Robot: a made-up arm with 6 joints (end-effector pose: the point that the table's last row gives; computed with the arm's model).
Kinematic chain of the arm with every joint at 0, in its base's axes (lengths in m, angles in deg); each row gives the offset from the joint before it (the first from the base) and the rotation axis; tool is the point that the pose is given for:
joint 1: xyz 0 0 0.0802 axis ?
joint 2: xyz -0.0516 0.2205 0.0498 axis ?
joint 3: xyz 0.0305 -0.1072 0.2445 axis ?
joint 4: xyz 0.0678 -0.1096 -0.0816 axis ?
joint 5: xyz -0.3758 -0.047 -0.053 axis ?
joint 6: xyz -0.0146 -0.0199 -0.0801 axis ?
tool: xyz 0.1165 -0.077 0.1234
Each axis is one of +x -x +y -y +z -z.
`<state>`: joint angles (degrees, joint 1 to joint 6).
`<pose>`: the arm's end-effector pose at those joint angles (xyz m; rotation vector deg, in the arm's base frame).
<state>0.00 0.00 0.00 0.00 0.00 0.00</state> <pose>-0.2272 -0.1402 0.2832 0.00 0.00 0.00</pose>
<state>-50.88 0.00 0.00 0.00 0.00 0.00</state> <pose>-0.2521 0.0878 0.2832 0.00 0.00 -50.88</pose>
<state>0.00 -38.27 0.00 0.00 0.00 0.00</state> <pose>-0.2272 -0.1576 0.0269 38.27 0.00 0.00</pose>
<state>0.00 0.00 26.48 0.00 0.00 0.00</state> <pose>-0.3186 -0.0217 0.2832 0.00 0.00 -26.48</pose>
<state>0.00 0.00 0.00 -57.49 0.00 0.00</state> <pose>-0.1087 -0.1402 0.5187 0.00 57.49 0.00</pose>
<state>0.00 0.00 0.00 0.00 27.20 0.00</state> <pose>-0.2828 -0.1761 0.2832 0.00 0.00 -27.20</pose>
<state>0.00 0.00 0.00 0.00 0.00 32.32</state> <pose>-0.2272 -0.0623 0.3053 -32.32 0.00 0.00</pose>
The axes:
joint 1: +z
joint 2: -x
joint 3: -z
joint 4: -y
joint 5: -z
joint 6: -x

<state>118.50 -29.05 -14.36 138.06 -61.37 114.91</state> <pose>-0.4213 0.2667 0.0934 22.34 -84.66 -55.63</pose>
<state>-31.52 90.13 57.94 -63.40 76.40 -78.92</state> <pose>0.0171 0.8700 0.1175 -51.15 -110.77 -108.10</pose>
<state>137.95 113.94 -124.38 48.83 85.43 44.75</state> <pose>-0.3300 0.0653 0.2657 -92.16 -111.09 103.49</pose>
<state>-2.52 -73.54 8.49 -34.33 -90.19 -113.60</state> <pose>-0.3230 0.0978 0.0490 -111.28 -58.92 -81.93</pose>
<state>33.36 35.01 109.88 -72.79 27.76 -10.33</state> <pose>-0.5396 0.2894 0.4941 35.82 27.86 -96.05</pose>
